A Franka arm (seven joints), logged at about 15 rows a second.
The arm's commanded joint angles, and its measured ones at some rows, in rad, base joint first. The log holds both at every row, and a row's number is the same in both.
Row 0, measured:
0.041, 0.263, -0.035, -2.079, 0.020, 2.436, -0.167
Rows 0 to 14, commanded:
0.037, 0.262, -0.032, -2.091, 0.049, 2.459, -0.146
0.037, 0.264, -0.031, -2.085, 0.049, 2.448, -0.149
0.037, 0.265, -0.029, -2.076, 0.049, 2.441, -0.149
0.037, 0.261, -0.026, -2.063, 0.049, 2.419, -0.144
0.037, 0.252, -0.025, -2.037, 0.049, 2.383, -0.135
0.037, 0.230, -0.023, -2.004, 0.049, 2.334, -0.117
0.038, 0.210, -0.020, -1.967, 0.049, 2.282, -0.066
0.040, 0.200, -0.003, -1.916, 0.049, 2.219, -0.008
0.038, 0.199, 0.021, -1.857, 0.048, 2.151, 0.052
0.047, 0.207, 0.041, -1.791, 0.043, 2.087, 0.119
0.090, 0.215, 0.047, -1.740, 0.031, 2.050, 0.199
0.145, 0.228, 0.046, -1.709, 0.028, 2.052, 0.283
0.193, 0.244, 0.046, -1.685, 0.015, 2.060, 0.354
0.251, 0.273, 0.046, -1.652, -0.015, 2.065, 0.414
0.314, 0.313, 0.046, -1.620, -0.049, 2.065, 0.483
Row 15, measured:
0.231, 0.216, 0.046, -1.707, 0.002, 2.071, 0.371
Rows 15 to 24, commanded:
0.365, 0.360, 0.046, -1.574, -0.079, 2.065, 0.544
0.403, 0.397, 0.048, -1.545, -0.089, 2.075, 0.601
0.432, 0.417, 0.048, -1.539, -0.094, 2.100, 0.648
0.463, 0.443, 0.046, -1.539, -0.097, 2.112, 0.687
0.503, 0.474, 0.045, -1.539, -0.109, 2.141, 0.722
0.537, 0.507, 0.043, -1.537, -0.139, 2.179, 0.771
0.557, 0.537, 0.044, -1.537, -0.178, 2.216, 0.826
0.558, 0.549, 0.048, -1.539, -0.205, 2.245, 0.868
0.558, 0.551, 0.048, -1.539, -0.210, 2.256, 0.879
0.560, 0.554, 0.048, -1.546, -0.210, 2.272, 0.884
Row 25, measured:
0.571, 0.540, 0.047, -1.572, -0.187, 2.257, 0.860
